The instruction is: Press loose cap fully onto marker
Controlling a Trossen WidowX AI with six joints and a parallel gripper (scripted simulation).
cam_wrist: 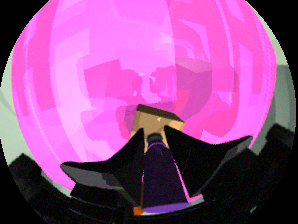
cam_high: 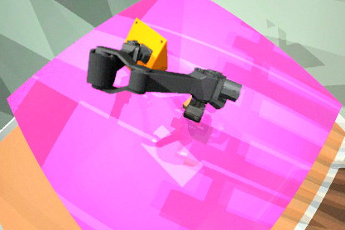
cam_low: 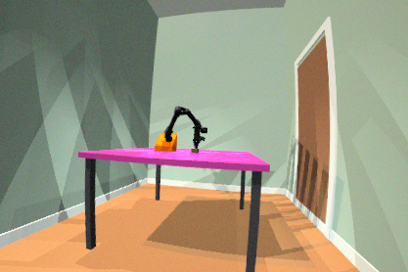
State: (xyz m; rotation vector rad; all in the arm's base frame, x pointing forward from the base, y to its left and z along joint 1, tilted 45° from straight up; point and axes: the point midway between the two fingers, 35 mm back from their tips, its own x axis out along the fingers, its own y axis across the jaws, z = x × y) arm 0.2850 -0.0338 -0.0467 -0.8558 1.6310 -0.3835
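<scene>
Right now the purple cap is 2 cm behind my gripper tip and 5 cm above it. Also, from my gripper tip: holder block 1 cm behind, 1 cm to the right, 2 cm below; then purple marker 1 cm behind, 1 cm to the right, 3 cm above.
</scene>
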